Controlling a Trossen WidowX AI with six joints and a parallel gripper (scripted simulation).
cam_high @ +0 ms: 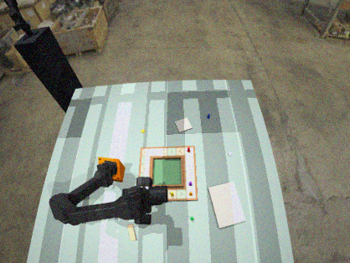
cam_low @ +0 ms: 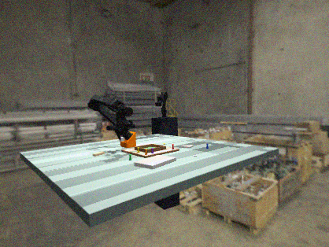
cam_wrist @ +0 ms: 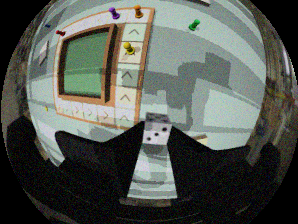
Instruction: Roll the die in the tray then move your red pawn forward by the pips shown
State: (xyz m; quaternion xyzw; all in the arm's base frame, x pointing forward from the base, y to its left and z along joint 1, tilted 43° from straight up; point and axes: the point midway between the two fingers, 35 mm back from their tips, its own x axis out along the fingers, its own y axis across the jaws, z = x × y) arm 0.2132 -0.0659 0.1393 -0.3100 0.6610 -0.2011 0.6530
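The red pawn is 31 cm to the left of my gripper tip, 14 cm ahead of it and 7 cm below it. Round my gripper tip: white die (right at my gripper tip); yellow pawn (9 cm ahead, 7 cm to the left, 7 cm below); wooden block (14 cm to the right, 9 cm below, 7 cm behind).
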